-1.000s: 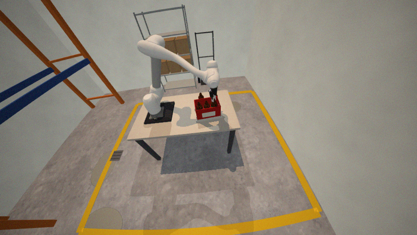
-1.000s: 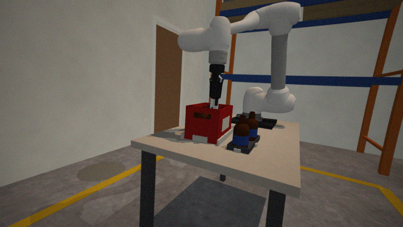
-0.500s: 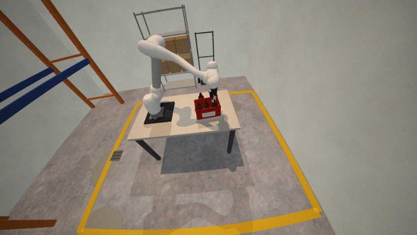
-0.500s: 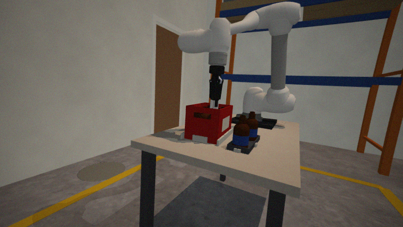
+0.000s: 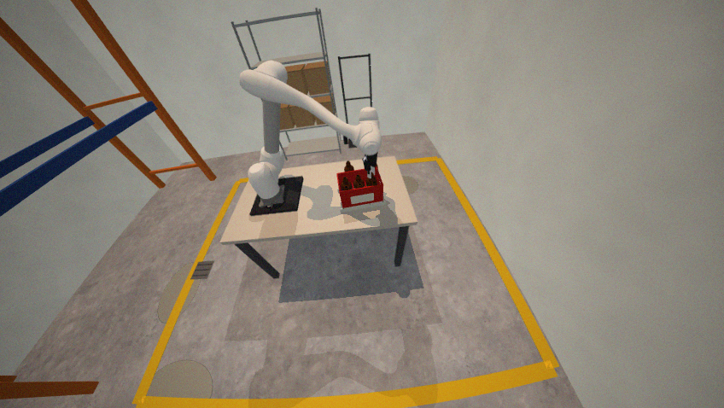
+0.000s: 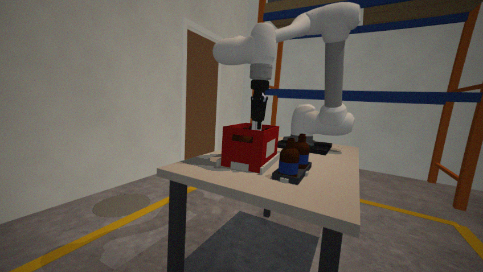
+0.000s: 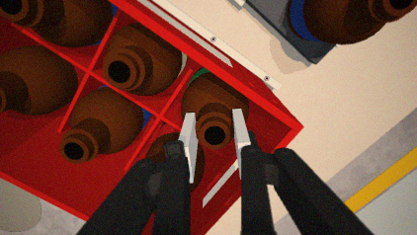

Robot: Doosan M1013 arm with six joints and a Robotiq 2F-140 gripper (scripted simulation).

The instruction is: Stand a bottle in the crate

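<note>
My gripper is now 90 mm past the red crate, 40 mm to the left of it and 90 mm above it. The rest, counted from my hand: dark grey tray (40 mm behind, 170 mm to the left, 160 mm below).
</note>
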